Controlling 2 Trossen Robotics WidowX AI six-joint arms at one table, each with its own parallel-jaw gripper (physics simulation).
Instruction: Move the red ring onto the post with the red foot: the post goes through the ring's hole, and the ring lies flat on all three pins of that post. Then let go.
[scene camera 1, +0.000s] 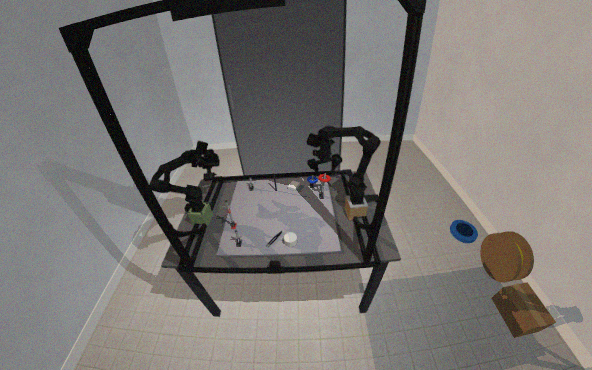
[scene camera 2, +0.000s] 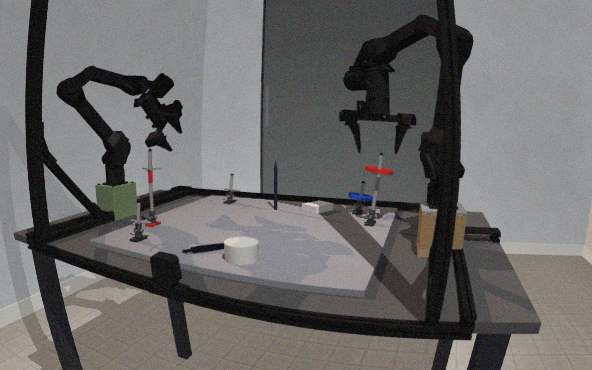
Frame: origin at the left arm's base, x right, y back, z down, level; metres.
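Seen in the pictures: left gripper, fingertip midpoint: (scene camera 1: 216, 168) (scene camera 2: 176, 141); right gripper, fingertip midpoint: (scene camera 1: 324, 173) (scene camera 2: 377, 153); left arm's base at its link origin: (scene camera 1: 198, 208) (scene camera 2: 115, 183); right arm's base at its link origin: (scene camera 1: 356, 200).
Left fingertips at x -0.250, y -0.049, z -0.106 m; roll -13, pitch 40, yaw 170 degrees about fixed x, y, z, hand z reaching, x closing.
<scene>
Pixels of each thing's top centre, then the offset from my left fingertips to it. "*": a spot on its surface instead.
- red ring at its top centre: (scene camera 2: 379, 166) (scene camera 1: 324, 176) dx +0.015, dy -0.666, dz +0.047 m
- post with the red foot, surface spot: (scene camera 2: 151, 200) * dx +0.297, dy -0.172, dz +0.126 m
- blue ring at its top centre: (scene camera 2: 360, 193) (scene camera 1: 312, 178) dx -0.087, dy -0.591, dz +0.136 m
- dark spike at its top centre: (scene camera 2: 275, 160) dx -0.026, dy -0.360, dz +0.051 m
- white block at its top centre: (scene camera 2: 317, 203) (scene camera 1: 293, 184) dx -0.067, dy -0.470, dz +0.171 m
- white cylinder at its top centre: (scene camera 2: 241, 241) (scene camera 1: 290, 237) dx +0.380, dy -0.499, dz +0.156 m
- black tool at its top centre: (scene camera 2: 208, 245) dx +0.369, dy -0.412, dz +0.181 m
The red ring (scene camera 1: 320, 178) (scene camera 2: 370, 169) is threaded high on a tall, slightly leaning grey post (scene camera 1: 321, 190) (scene camera 2: 375, 200) at the back right. The post with the red foot (scene camera 1: 233, 226) (scene camera 2: 151, 200) stands at the left of the board, with a red band below its pins and no ring on it. My right gripper (scene camera 1: 325, 165) (scene camera 2: 378, 152) is open and empty, pointing down above the ringed post; its fingertips are near the height of the post's top in scene camera 2. My left gripper (scene camera 1: 212, 170) (scene camera 2: 175, 140) is open and empty, raised near the top of the red-foot post.
A blue ring (scene camera 1: 312, 180) (scene camera 2: 360, 196) sits on a short post close beside the ringed post. Short posts (scene camera 2: 231, 187) (scene camera 2: 138, 220), a dark spike (scene camera 2: 275, 185), a white block (scene camera 2: 311, 207), a white cylinder (scene camera 1: 290, 239) (scene camera 2: 241, 252) and a black tool (scene camera 2: 205, 248) are on the board.
</scene>
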